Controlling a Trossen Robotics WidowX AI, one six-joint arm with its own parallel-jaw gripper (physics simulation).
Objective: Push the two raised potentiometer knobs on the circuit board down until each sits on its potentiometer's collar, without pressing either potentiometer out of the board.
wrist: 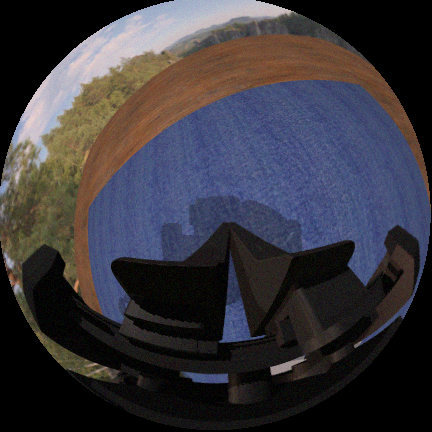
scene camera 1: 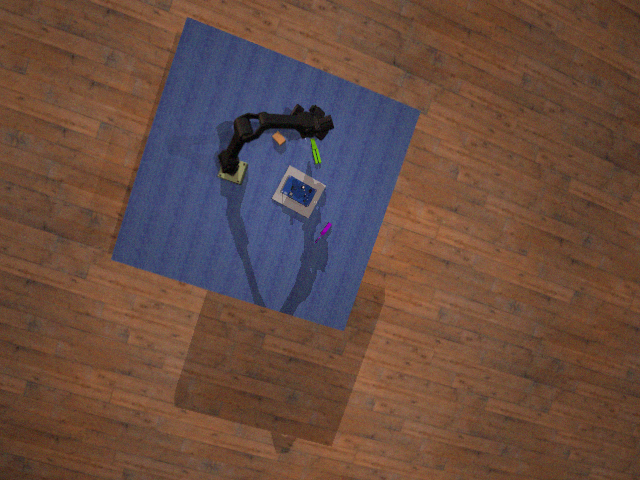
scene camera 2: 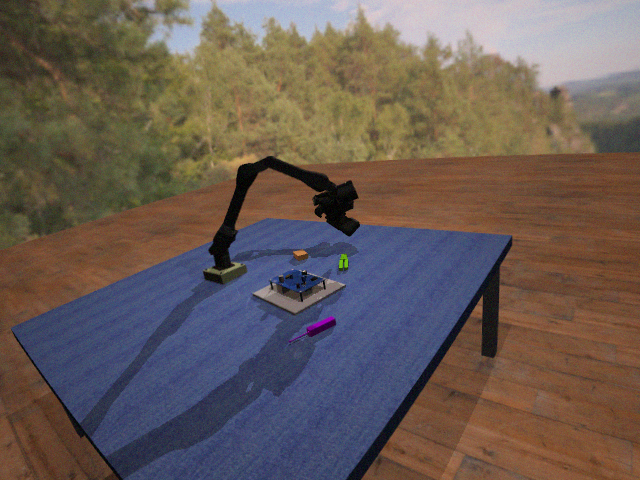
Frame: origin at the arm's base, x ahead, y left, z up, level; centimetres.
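Seen in the pictures: gripper, fingertip midpoint: [wrist: 227, 227] [scene camera 2: 342, 230]; arm's base, link origin: [scene camera 1: 230, 168] [scene camera 2: 223, 266].
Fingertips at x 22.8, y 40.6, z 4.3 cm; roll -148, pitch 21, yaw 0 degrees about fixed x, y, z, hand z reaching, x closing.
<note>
Pixels of each thing's middle, then the offset from my fingertips to it. "spot": a spot on its surface instead. Level surfaces: height alone.
- blue circuit board, surface height: dz -3.7 cm
- pale grey plate, surface spot: [scene camera 2: 289, 305] [scene camera 1: 302, 211] spot: dx +19.1, dy -41.4, dz -6.9 cm
- orange block, body centre: [scene camera 2: 300, 254] [scene camera 1: 279, 138] dx -9.7, dy -14.5, dz -6.7 cm
- green two-armed tool, body centre: [scene camera 2: 343, 261] [scene camera 1: 315, 151] dx +9.8, dy -10.3, dz -7.1 cm
- purple screwdriver, body centre: [scene camera 2: 312, 330] [scene camera 1: 323, 233] dx +34.8, dy -46.0, dz -6.8 cm
- blue table, surface height: dz -7.7 cm
A blue circuit board [scene camera 1: 298, 191] [scene camera 2: 293, 279] stands on short legs over a pale grey plate [scene camera 1: 305, 210] [scene camera 2: 289, 305]. Several small dark parts stand up from it; they are too small to tell which are the raised knobs or how high they sit. My gripper [scene camera 1: 326, 127] [scene camera 2: 352, 228] [wrist: 227, 227] is shut and empty, its fingertips meeting in the wrist view. It is high above the table, beyond the board on the green tool's side, touching nothing. The board does not show clearly in the wrist view, where the gripper body fills the lower part.
An orange block [scene camera 1: 279, 137] [scene camera 2: 300, 254] lies near the arm. A green two-armed tool [scene camera 1: 315, 151] [scene camera 2: 343, 262] lies between the gripper and the plate in the overhead view. A purple screwdriver [scene camera 1: 325, 228] [scene camera 2: 321, 326] lies on the plate's other side. All are on the blue table [scene camera 1: 191, 93] [scene camera 2: 206, 382].
</note>
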